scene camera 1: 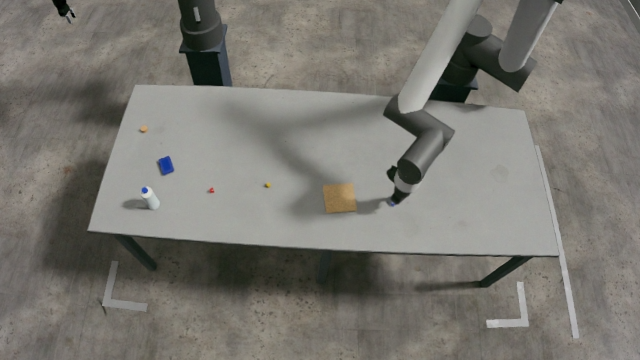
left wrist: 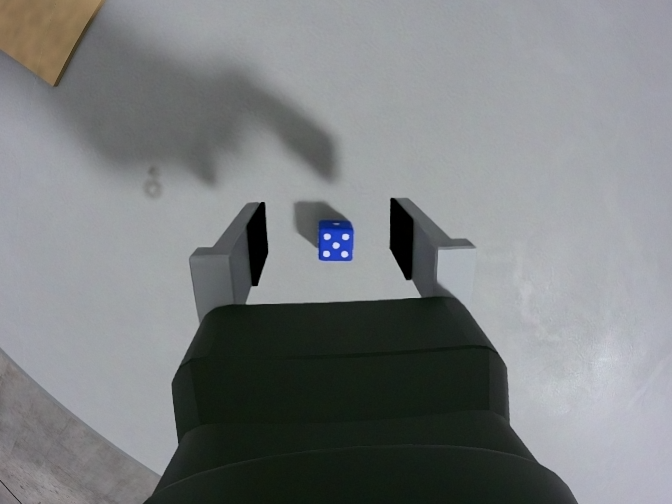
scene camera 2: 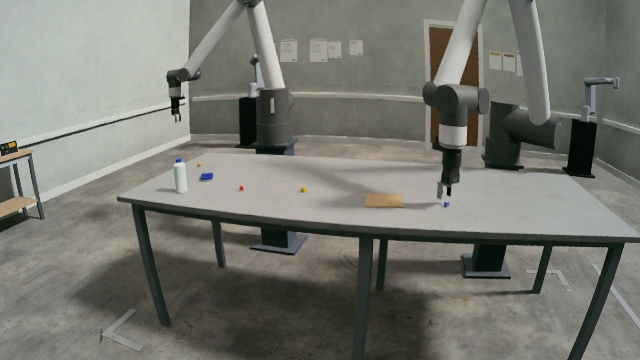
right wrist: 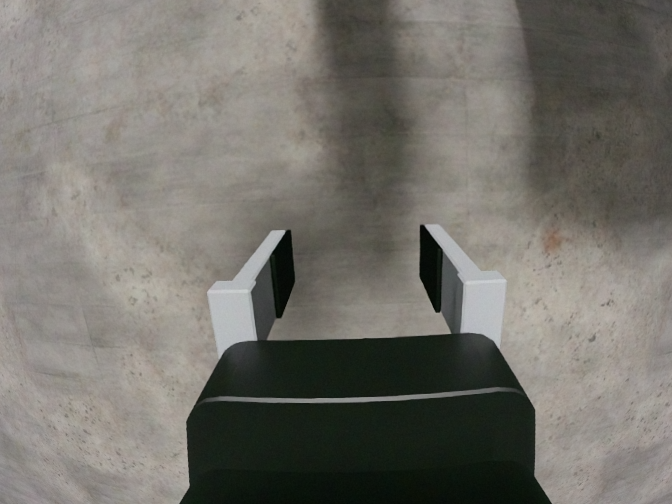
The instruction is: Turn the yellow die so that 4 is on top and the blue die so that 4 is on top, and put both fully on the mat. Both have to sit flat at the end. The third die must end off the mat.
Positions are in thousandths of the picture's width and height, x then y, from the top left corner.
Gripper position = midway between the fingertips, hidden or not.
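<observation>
Visible: my left gripper (scene camera 2: 695,549), the same gripper (left wrist: 489,447) from its wrist, and my right gripper (right wrist: 531,505). A tan mat (scene camera 1: 529,549) and a blue die (left wrist: 499,473) are present as well. In the right wrist view the tan mat is out of frame; the blue die is out of frame in the right wrist view too.
</observation>
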